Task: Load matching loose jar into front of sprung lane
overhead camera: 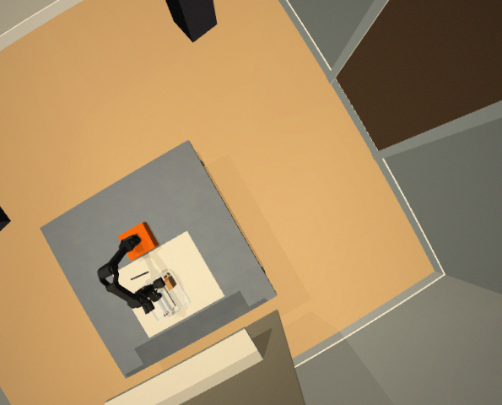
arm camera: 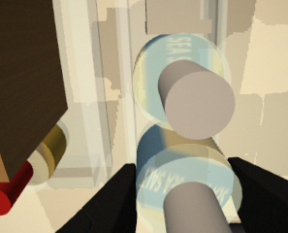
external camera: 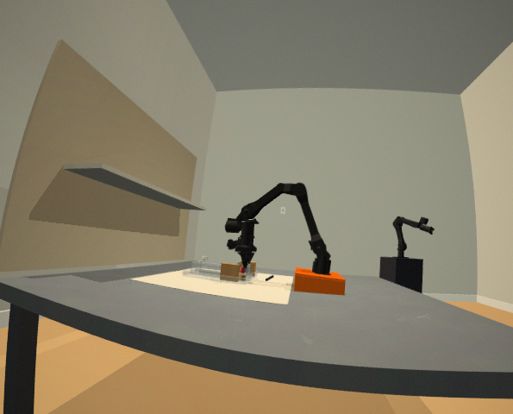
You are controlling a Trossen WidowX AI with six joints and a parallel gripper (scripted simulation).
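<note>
My gripper tip is 120 mm past the thin black strip, 90 mm to the left of it and 50 mm above it. Round my gripper tip: grey shelf (500 mm ahead, 310 mm above, 60 mm to the right).
</note>
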